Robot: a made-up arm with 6 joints.
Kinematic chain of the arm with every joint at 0, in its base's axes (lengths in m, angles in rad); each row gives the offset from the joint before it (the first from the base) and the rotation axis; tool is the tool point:
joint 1: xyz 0 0 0.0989 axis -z
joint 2: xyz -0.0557 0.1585 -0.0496 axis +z
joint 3: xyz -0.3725 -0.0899 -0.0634 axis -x
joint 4: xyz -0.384 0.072 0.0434 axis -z
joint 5: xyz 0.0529 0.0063 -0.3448 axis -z
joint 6: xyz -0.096 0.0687 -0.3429 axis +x
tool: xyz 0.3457 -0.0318 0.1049
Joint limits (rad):
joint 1: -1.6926..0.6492
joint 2: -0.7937..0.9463
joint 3: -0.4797..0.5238
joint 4: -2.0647..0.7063
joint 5: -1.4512..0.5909
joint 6: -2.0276..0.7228
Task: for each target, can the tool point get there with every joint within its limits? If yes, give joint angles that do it. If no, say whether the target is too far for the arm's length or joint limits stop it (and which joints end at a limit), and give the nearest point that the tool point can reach.
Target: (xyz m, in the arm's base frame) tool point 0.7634 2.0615 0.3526
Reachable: no: too far | nearest point 0.3827 1.2101 -0.3807 | short by 1.186 m
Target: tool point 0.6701 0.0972 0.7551
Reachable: no: joint limits stop it (at a limit: joint 1, joint 3, joint 4, joint 5) | nearest point 0.6252 0.0878 -0.3863 | short by 1.142 m
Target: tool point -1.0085 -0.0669 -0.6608
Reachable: yes | joints 0.2013 0.4356 0.2820 -1.3106 -0.7442 -1.4046
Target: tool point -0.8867 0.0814 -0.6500
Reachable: yes | joints 0.4354 0.7079 0.1740 -0.7778 -0.8335 -1.2714
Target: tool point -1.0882 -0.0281 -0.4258
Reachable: yes | joints -1.0050 -0.4820 -0.3118 -0.4311 -1.1844 -0.6987
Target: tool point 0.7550 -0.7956 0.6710
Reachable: no: joint limits stop it (at a limit: joint 1, joint 2, joint 3, joint 4) | nearest point 0.4669 -0.9194 -0.3402 | short by 1.059 m
